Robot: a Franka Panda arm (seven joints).
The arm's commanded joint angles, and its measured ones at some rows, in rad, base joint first. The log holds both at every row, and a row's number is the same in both.
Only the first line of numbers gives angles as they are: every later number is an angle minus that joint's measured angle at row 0.
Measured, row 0:
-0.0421, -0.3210, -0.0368, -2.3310, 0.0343, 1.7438, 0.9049
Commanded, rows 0 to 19:
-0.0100, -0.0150, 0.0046, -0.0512, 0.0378, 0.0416, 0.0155
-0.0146, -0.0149, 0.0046, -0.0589, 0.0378, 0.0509, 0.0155
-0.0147, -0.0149, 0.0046, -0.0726, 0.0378, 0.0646, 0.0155
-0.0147, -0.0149, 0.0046, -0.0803, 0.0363, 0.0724, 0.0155
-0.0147, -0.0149, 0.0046, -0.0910, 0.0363, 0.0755, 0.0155
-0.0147, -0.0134, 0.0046, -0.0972, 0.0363, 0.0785, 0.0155
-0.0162, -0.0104, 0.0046, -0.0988, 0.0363, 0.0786, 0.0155
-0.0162, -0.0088, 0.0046, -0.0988, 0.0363, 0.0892, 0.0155
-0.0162, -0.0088, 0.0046, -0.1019, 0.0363, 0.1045, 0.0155
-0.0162, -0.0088, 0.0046, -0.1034, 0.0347, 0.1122, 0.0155
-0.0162, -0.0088, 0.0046, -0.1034, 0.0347, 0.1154, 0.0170
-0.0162, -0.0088, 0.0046, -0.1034, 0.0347, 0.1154, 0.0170
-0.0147, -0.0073, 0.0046, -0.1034, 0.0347, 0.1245, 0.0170
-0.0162, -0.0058, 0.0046, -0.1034, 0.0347, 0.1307, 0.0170
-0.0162, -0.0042, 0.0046, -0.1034, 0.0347, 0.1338, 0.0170
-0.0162, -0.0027, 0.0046, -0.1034, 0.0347, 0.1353, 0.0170
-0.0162, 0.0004, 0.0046, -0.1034, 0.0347, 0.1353, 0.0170
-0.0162, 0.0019, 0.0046, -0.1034, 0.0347, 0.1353, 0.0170
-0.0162, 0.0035, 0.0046, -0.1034, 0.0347, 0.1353, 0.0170
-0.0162, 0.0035, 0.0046, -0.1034, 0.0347, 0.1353, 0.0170
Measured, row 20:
-0.0139, 0.0004, -0.0002, -0.0862, 0.0242, 0.0985, 0.0009
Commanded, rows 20 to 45:
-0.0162, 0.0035, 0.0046, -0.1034, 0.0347, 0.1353, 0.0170
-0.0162, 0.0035, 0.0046, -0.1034, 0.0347, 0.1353, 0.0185
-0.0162, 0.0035, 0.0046, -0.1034, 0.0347, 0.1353, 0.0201
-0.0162, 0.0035, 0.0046, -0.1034, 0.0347, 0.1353, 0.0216
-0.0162, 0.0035, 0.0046, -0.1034, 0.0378, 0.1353, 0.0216
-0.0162, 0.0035, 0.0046, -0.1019, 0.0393, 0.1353, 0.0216
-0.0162, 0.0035, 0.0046, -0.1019, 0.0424, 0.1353, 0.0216
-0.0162, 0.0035, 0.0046, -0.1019, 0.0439, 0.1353, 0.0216
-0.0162, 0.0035, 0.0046, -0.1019, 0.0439, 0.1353, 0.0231
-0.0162, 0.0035, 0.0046, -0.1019, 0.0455, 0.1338, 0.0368
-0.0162, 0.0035, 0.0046, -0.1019, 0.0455, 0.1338, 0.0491
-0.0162, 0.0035, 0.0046, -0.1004, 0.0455, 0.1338, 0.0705
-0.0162, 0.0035, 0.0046, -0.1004, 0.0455, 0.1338, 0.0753
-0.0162, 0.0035, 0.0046, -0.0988, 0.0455, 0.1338, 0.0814
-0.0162, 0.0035, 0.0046, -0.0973, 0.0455, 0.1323, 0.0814
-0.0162, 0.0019, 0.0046, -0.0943, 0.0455, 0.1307, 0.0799
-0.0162, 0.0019, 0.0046, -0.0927, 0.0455, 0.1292, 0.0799
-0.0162, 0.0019, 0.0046, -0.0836, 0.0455, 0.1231, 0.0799
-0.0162, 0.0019, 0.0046, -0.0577, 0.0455, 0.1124, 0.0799
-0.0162, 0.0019, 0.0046, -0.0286, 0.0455, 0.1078, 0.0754
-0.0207, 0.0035, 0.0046, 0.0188, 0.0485, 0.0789, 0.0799
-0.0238, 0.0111, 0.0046, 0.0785, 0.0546, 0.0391, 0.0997
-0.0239, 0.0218, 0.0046, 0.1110, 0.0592, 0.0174, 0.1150
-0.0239, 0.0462, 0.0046, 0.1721, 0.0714, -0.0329, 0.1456
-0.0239, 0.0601, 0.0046, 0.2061, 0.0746, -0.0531, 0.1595
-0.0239, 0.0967, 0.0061, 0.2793, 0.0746, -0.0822, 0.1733
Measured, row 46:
-0.0163, 0.0053, -0.0002, 0.0752, 0.0508, 0.0344, 0.1141
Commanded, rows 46 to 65:
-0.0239, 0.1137, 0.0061, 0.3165, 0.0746, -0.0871, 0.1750
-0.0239, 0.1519, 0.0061, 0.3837, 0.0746, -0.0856, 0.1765
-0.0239, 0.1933, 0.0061, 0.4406, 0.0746, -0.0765, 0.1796
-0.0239, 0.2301, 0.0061, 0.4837, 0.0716, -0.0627, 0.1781
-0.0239, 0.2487, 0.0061, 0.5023, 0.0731, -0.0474, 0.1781
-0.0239, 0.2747, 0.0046, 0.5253, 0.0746, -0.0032, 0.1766
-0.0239, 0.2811, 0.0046, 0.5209, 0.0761, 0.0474, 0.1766
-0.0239, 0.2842, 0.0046, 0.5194, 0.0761, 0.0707, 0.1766
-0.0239, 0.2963, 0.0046, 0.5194, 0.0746, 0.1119, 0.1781
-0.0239, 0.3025, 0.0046, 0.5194, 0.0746, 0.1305, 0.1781
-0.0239, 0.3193, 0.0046, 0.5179, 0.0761, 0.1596, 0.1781
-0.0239, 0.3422, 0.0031, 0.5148, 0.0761, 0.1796, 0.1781
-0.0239, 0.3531, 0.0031, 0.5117, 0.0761, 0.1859, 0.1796
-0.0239, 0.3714, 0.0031, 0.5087, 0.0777, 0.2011, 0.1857
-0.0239, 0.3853, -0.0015, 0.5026, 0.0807, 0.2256, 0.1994
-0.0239, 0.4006, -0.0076, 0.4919, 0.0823, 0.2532, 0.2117
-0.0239, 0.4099, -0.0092, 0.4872, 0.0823, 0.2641, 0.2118
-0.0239, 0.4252, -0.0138, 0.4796, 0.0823, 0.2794, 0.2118
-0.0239, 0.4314, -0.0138, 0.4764, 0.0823, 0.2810, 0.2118
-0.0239, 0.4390, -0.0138, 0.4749, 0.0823, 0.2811, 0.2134
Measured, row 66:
-0.0198, 0.4090, -0.0102, 0.4834, 0.0627, 0.2513, 0.1956
